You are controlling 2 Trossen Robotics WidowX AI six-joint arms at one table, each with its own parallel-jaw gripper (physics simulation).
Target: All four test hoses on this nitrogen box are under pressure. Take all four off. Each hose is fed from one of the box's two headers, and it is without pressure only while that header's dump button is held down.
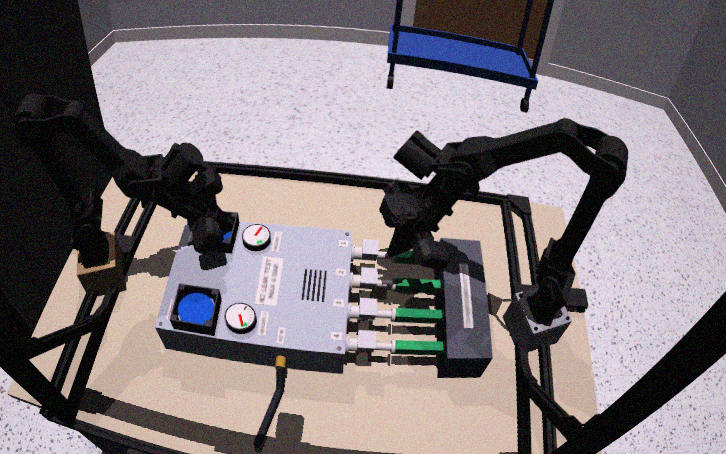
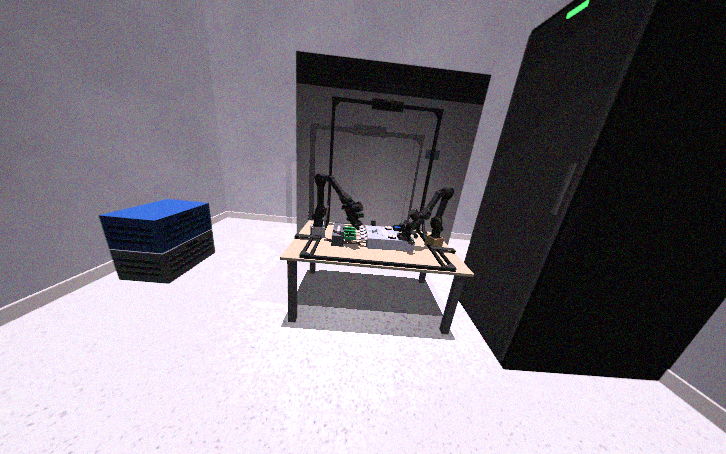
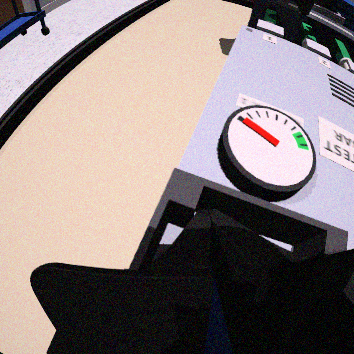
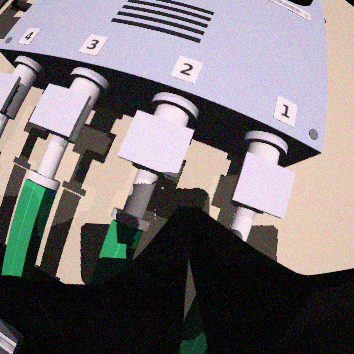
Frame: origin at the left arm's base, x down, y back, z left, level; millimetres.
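Seen in the pictures: left gripper, fingertip midpoint: (image 1: 234, 226) (image 2: 399, 238) (image 3: 206, 218); right gripper, fingertip midpoint: (image 1: 389, 255) (image 2: 358, 230) (image 3: 303, 14) (image 4: 186, 216); left arm's base at its link origin: (image 1: 95, 253) (image 2: 435, 236); right arm's base at its link origin: (image 1: 544, 307) (image 2: 317, 225) (image 3: 322, 4).
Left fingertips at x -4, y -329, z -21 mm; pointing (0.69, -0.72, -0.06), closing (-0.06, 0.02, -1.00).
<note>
Offsets run from my left fingertips to a thing's top centre. "spot": to the spot under its first point.
The grey nitrogen box @[spot: dx +8, dy -123, dz -110 mm] (image 1: 307, 257) (image 2: 381, 234) (image 3: 267, 74) (image 4: 246, 53) lies on the table. Four green hoses run from its ports to a dark block @[spot: dx +8, dy -355, dz -317 mm] (image 1: 465, 311): hose 1 @[spot: dx +23, dy -309, dz -150 mm] (image 1: 406, 256), hose 2 @[spot: dx +23, dy -301, dz -222 mm] (image 1: 417, 285) (image 4: 116, 242), hose 3 @[spot: dx +23, dy -278, dz -282 mm] (image 1: 419, 313) (image 4: 28, 218) and hose 4 @[spot: dx +23, dy -250, dz -348 mm] (image 1: 419, 346). My left gripper (image 1: 214, 245) (image 2: 406, 234) (image 3: 206, 218) is shut and pressed down into the far dump button's housing (image 1: 231, 225) (image 3: 267, 218). The far gauge @[spot: dx -7, dy -41, dz -45 mm] (image 1: 257, 236) (image 3: 267, 151) has its needle away from the green mark. The near blue dump button @[dx -8, dy +113, dz -182 mm] (image 1: 195, 308) is free. My right gripper (image 1: 399, 252) (image 2: 357, 221) (image 4: 186, 216) is shut and empty, over hose 1 just behind coupler 1 @[spot: dx +11, dy -246, dz -118 mm] (image 4: 263, 184).
A blue cart (image 1: 451, 49) stands beyond the table. A black cable @[spot: dx +74, dy +28, dz -364 mm] (image 1: 271, 405) with a brass fitting leaves the box's front. Black frame rails (image 1: 316, 173) edge the table. A dark cabinet (image 2: 541, 180) and a blue crate (image 2: 169, 225) stand on the floor.
</note>
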